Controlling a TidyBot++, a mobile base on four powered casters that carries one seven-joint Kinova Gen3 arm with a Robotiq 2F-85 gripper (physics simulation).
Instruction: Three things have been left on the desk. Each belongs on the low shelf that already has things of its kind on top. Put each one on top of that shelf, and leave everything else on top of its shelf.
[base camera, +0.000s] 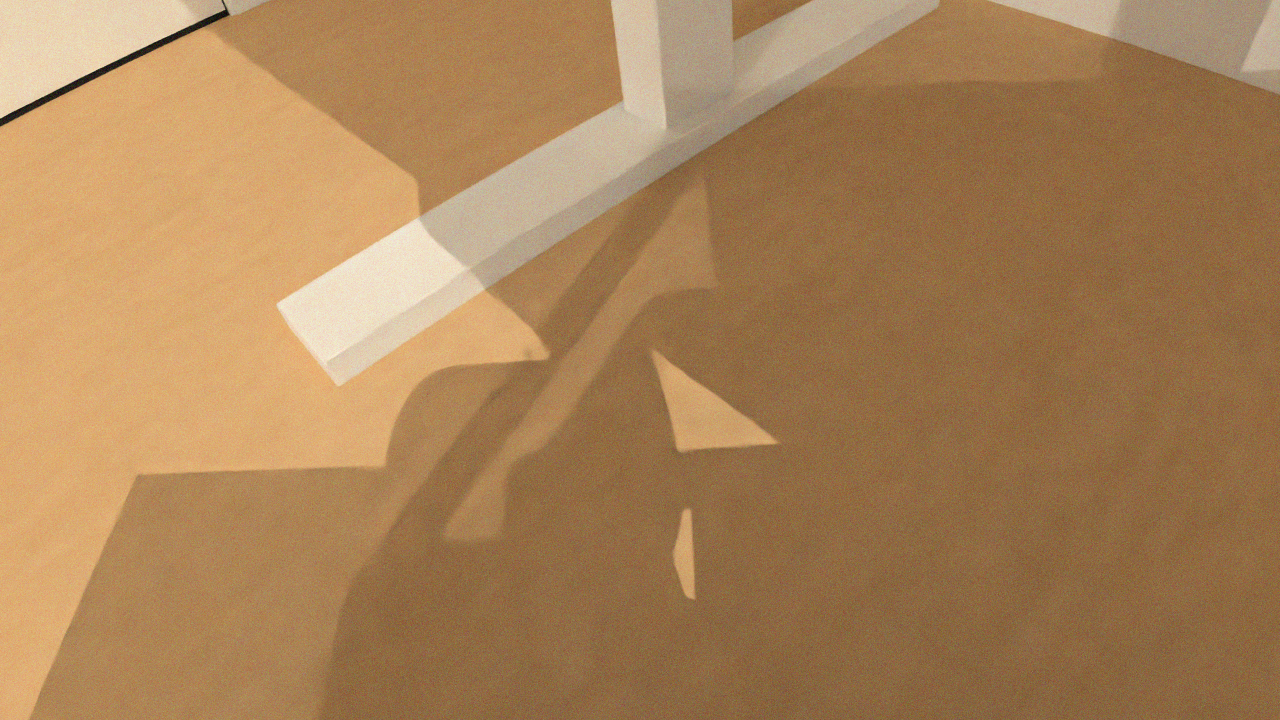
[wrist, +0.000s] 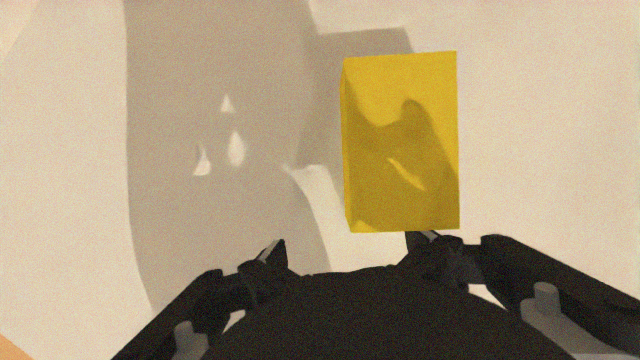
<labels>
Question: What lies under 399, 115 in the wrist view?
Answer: A yellow block.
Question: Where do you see a white desk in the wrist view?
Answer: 149, 149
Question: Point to the gripper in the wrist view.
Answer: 344, 244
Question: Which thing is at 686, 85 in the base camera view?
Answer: A white desk.
</labels>
